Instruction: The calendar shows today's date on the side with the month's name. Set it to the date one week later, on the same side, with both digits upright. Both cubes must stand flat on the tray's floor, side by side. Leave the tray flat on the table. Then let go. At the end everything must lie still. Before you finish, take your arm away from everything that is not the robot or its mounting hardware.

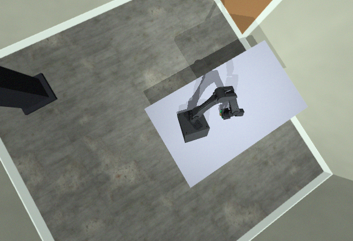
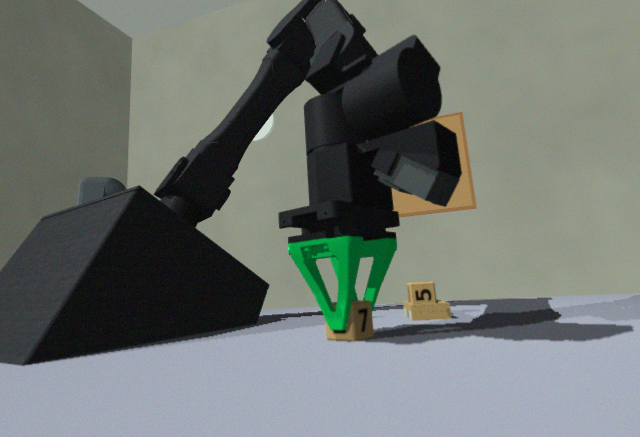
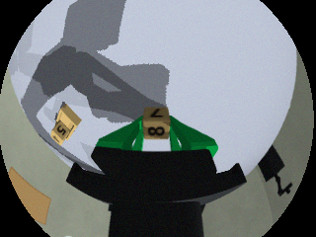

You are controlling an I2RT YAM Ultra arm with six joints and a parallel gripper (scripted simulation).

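Now: hand right at the wooden cube. From my hand the other things lie so: wooden tray 160 mm to the left, 50 mm ahead, 10 mm below.
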